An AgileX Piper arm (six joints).
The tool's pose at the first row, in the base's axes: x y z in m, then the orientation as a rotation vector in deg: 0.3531, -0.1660, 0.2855, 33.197, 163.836, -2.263
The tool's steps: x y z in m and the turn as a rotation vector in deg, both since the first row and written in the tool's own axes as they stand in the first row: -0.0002, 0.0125, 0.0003, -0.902, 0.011, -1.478; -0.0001, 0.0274, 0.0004, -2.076, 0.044, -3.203; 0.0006, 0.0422, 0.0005, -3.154, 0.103, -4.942; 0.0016, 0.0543, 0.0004, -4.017, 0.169, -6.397; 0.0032, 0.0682, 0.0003, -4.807, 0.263, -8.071; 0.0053, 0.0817, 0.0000, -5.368, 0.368, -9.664; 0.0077, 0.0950, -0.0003, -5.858, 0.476, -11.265; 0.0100, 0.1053, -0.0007, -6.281, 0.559, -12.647; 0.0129, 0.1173, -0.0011, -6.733, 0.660, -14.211; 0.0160, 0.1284, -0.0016, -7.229, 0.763, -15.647; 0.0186, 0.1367, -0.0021, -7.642, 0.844, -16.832
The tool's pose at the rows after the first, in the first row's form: 0.3582, -0.1546, 0.2855, 30.910, 164.145, -1.211; 0.3639, -0.1408, 0.2856, 28.216, 164.459, 0.193; 0.3690, -0.1269, 0.2856, 25.520, 164.768, 1.464; 0.3728, -0.1154, 0.2857, 23.271, 165.012, 2.476; 0.3767, -0.1019, 0.2857, 20.721, 165.310, 3.355; 0.3800, -0.0887, 0.2858, 18.329, 165.610, 3.925; 0.3829, -0.0755, 0.2858, 15.934, 165.895, 4.394; 0.3848, -0.0651, 0.2858, 13.863, 166.105, 4.795; 0.3867, -0.0529, 0.2858, 11.522, 166.326, 5.214; 0.3881, -0.0414, 0.2858, 9.354, 166.492, 5.715; 0.3889, -0.0328, 0.2858, 7.563, 166.603, 6.133
